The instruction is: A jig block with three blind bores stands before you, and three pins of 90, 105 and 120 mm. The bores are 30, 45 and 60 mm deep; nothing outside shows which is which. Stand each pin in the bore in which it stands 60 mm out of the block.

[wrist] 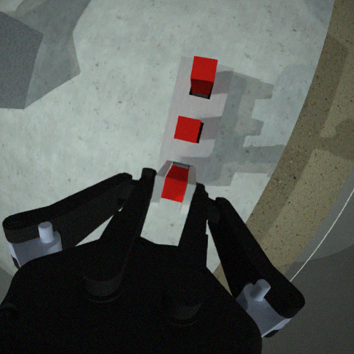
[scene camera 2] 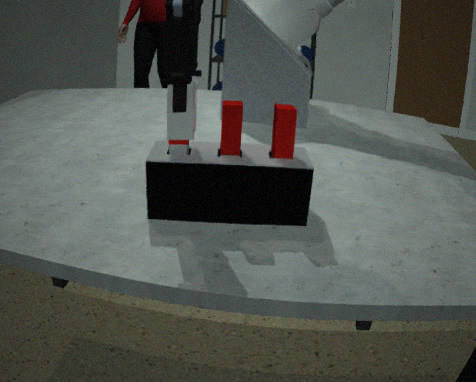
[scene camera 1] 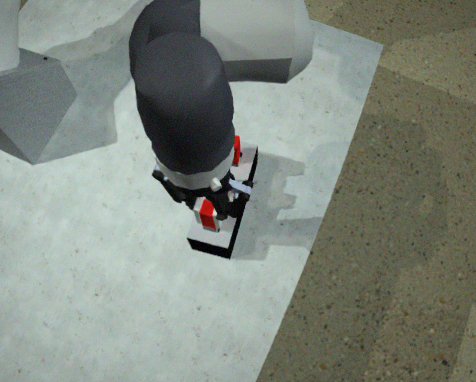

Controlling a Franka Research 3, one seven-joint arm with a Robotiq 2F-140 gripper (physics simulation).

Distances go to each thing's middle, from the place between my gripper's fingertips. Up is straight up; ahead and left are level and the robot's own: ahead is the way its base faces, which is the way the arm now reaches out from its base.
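Scene:
There is the jig block (scene camera 2: 204, 186), and measured from my hand it sits 1 cm behind, 6 cm below and 6 cm to the left of it.

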